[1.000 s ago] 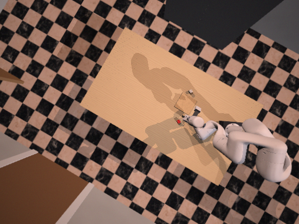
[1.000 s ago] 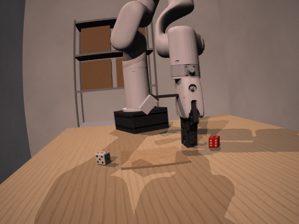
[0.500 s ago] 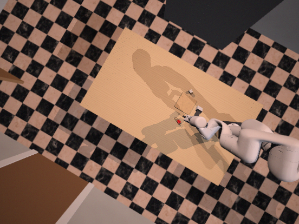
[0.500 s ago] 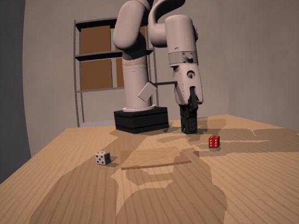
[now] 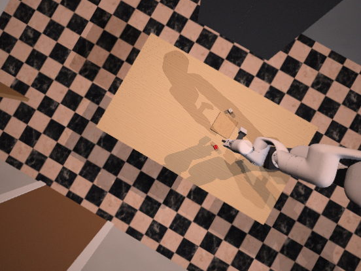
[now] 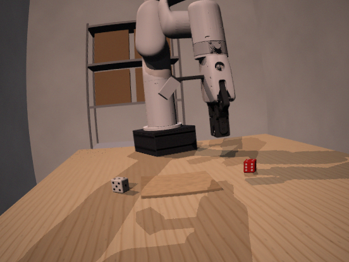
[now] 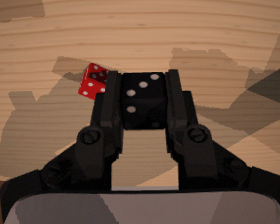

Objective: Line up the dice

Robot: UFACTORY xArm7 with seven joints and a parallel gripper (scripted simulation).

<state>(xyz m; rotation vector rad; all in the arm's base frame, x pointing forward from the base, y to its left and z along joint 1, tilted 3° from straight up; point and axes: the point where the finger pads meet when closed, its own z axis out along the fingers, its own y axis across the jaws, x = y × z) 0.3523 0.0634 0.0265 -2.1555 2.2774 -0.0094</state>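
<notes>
The thin mat lies 11 cm to the right of my hand, 10 cm below it and 6 cm ahead of it. The rest, counted from my hand: white die: 22 cm to the right, 9 cm below, 7 cm ahead; red die: 9 cm below, 5 cm to the left, 5 cm ahead; black die: 1 cm below.
</notes>
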